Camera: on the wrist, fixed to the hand. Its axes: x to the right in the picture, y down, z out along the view.
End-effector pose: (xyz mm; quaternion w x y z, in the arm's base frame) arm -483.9 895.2 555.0 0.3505 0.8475 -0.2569 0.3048
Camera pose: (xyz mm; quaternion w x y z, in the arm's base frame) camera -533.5 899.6 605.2 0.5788 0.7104 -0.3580 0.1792
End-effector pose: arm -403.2 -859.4 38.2 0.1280 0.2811 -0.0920 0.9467
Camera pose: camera -443.1 -896.3 -7.0 0.1967 0.2670 -0.3833 0.8621
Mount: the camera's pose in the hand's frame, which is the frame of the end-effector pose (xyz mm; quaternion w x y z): 0.2 51.4 -48.5 0.9515 -0.3046 -0.0414 0.0073
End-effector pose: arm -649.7 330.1 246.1 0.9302 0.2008 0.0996 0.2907
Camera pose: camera -689.9 384.1 224.6 0.9483 -0.0795 -0.0338 0.3054
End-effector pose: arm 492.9 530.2 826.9 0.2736 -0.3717 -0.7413 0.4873
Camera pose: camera 544.6 568.3 797.5 0.1129 -0.4223 -0.8624 0.2553
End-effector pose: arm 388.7 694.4 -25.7 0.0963 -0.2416 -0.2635 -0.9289
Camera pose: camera 385.0 625.1 -38.9 0.0139 -0.2996 0.0300 -0.9535
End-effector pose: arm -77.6 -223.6 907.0 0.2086 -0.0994 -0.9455 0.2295
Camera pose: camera -51.7 -159.5 921.8 0.1274 -0.1555 -0.9775 -0.0640
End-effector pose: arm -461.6 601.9 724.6 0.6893 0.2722 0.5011 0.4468
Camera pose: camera -524.5 621.8 749.9 0.7563 0.0712 0.3102 0.5716
